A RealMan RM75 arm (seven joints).
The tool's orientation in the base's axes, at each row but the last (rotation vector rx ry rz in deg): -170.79 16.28 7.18; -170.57 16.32 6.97; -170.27 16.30 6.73; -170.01 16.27 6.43; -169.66 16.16 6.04; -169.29 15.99 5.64; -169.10 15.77 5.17
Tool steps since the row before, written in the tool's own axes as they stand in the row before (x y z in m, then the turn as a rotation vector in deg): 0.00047 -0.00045 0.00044 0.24 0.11 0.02; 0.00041 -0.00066 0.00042 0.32 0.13 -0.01; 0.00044 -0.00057 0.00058 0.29 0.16 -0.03; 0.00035 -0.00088 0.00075 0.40 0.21 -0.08; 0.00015 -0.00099 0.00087 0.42 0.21 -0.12; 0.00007 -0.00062 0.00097 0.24 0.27 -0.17; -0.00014 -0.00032 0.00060 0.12 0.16 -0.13
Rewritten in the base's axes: 0.00052 0.00042 -0.00042 0.21 -0.15 -0.06; 0.00050 0.00063 -0.00036 0.29 -0.19 -0.04; 0.00050 0.00057 -0.00053 0.25 -0.21 -0.02; 0.00047 0.00091 -0.00064 0.36 -0.29 0.01; 0.00029 0.00108 -0.00071 0.38 -0.30 0.05; 0.00014 0.00076 -0.00086 0.19 -0.33 0.10; -0.00010 0.00044 -0.00052 0.09 -0.20 0.09
